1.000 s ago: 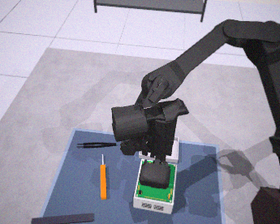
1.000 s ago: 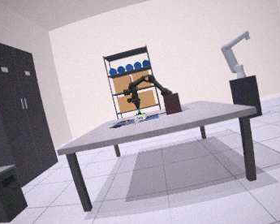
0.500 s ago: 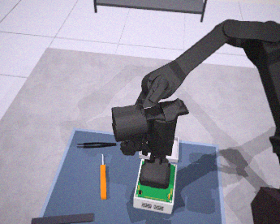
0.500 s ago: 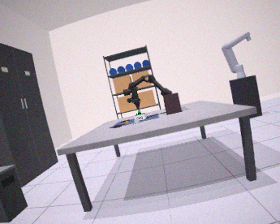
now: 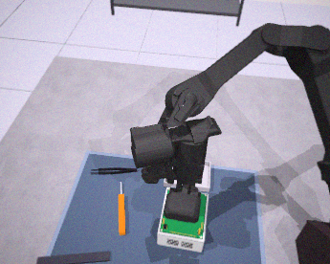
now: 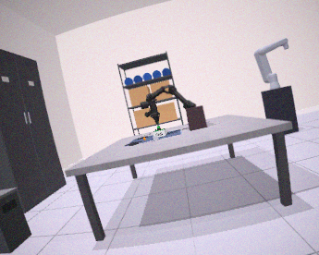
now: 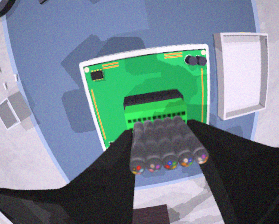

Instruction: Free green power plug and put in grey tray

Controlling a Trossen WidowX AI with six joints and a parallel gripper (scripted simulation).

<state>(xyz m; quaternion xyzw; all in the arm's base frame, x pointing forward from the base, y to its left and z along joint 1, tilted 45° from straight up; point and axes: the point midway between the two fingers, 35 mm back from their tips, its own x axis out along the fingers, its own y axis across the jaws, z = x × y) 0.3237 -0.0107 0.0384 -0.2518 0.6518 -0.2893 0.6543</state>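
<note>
The green power plug is 2 cm below my gripper tip. Also, from my gripper tip: blue mat 5 cm ahead, 10 cm below; dark bar 22 cm ahead, 11 cm to the left, 10 cm below.
</note>
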